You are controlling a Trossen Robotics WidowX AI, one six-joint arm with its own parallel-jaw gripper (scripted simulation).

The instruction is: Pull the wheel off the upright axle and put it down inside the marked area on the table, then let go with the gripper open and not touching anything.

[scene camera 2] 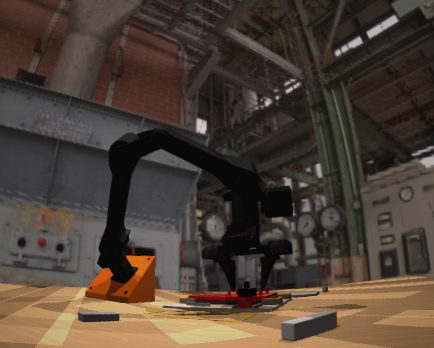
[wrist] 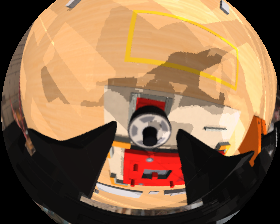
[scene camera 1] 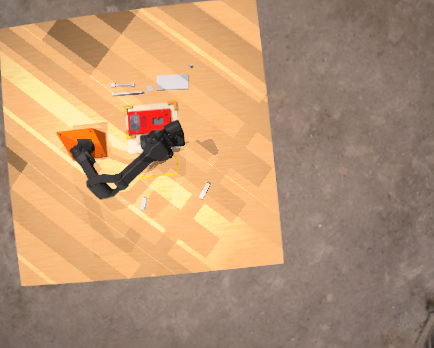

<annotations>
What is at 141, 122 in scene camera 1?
A red plate.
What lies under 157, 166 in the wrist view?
A red plate.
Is my gripper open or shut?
Open.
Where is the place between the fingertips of my gripper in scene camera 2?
247, 291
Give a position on a dark wheel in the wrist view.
146, 116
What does my gripper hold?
Nothing.
</annotations>
